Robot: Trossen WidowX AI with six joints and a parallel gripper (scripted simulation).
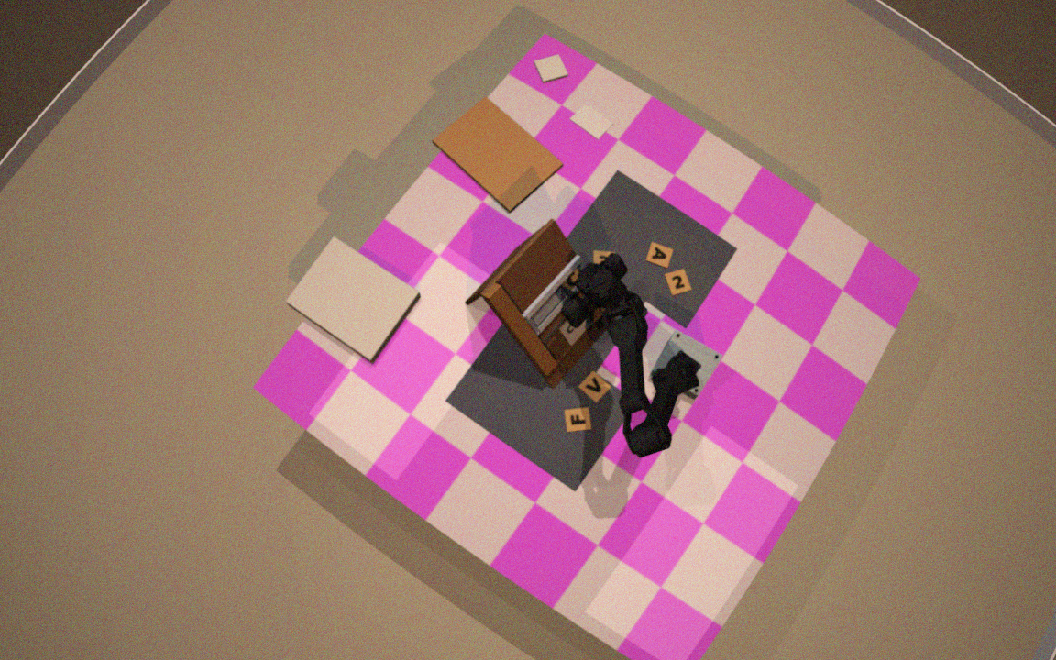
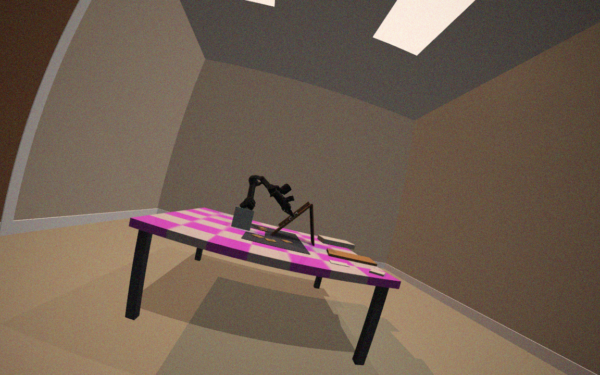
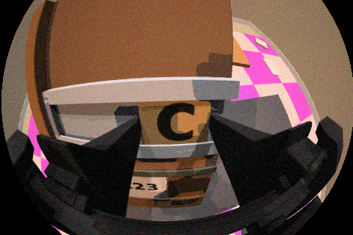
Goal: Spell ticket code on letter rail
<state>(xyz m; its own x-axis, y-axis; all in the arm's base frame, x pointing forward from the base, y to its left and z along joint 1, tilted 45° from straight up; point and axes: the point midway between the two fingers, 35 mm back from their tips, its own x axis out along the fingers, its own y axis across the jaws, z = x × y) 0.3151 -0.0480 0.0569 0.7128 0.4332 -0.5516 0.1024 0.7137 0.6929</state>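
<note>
Now: the white ticket 60 mm behind my gripper tip, 60 mm to the left of it and 90 mm below it. The rest, counted from my gripper tip: c tile right at my gripper tip; then 3 tile 20 mm behind, 140 mm to the right, 160 mm below; then v tile 180 mm behind, 140 mm to the left, 160 mm below.
</note>
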